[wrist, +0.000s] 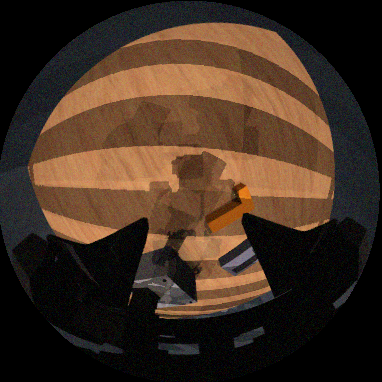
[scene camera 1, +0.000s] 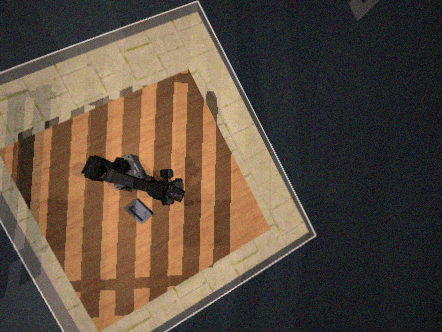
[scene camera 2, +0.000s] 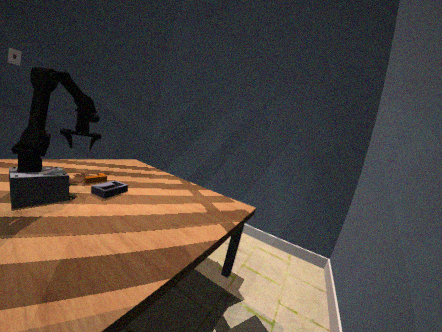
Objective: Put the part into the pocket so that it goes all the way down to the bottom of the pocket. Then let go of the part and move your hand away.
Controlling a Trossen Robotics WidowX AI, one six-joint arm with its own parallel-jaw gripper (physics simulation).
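Where they show: gripper, fingertip midpoint: [wrist: 196, 220] [scene camera 2: 80, 149]; arm's base, origin of the base link: [wrist: 144, 293] [scene camera 1: 124, 166] [scene camera 2: 29, 170].
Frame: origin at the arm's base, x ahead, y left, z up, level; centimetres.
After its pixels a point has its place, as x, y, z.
Note:
The orange L-shaped part [scene camera 2: 95, 178] @(26.8, 9.0, -8.0) [wrist: 227, 216] @(26.6, 10.9, -7.5) lies on the table beside the pocket block; in scene camera 1 the arm hides it. The grey-blue block with the pocket [scene camera 1: 145, 219] @(35.2, -4.8, -6.8) [scene camera 2: 116, 191] @(30.0, -10.8, -8.7) [wrist: 235, 262] @(25.3, -5.3, -6.9) sits on the table. Its recess shows in both scene views, and my right finger covers some of the block in the wrist view. My gripper [scene camera 1: 167, 188] @(22.0, 20.6, 5.5) [scene camera 2: 81, 148] @(22.0, 20.6, 5.5) [wrist: 196, 220] @(22.0, 20.6, 5.5) is open and empty, pointing down high above the table. In the wrist view the part lies left of and close to the right fingertip's line of sight, well below it.
The robot's grey base [scene camera 2: 39, 190] @(2.3, -9.9, -4.8) [wrist: 170, 280] @(10.5, 4.5, -0.4) stands on the wooden table [scene camera 1: 250, 215] @(66.2, 59.3, -10.5) [scene camera 2: 175, 212] @(43.7, -38.9, -10.5) near the block. Dark striped shadows cross the tabletop. The table edge runs along the right in scene camera 2, with a table leg [scene camera 2: 232, 252] below it.

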